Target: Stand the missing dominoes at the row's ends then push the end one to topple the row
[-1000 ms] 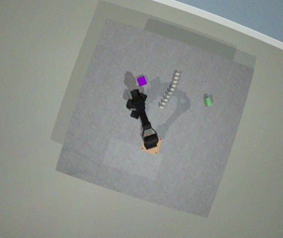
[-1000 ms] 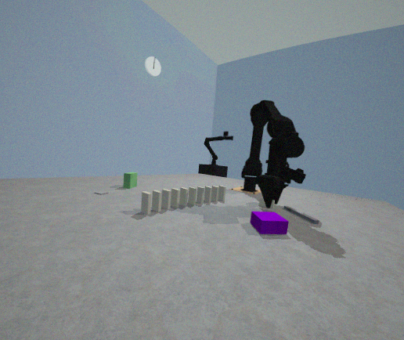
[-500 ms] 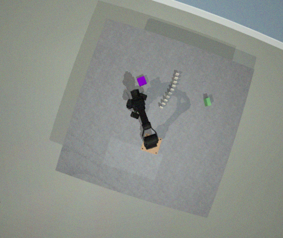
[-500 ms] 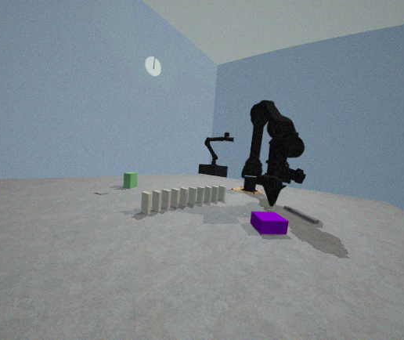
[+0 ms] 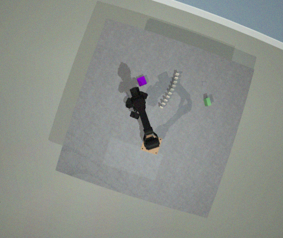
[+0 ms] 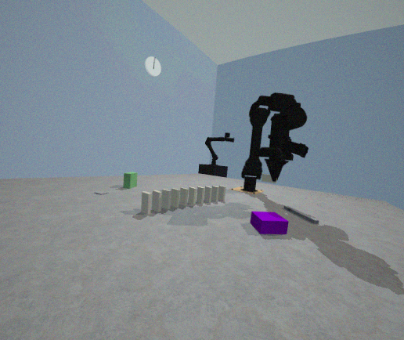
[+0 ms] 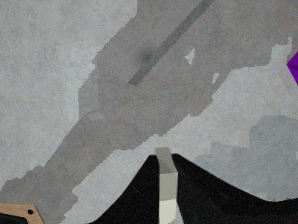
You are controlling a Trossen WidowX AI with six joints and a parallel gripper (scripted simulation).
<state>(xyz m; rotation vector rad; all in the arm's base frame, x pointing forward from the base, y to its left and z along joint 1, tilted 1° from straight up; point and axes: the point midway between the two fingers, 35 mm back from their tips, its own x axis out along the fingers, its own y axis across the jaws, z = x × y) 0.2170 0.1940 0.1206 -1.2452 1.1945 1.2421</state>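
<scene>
Right now my gripper tip is 9 cm to the right of the thin rod, 8 cm above it and 1 cm short of it. Also, from my gripper tip: flat grey piece (40 cm to the right, 39 cm ahead, 8 cm below).
</scene>
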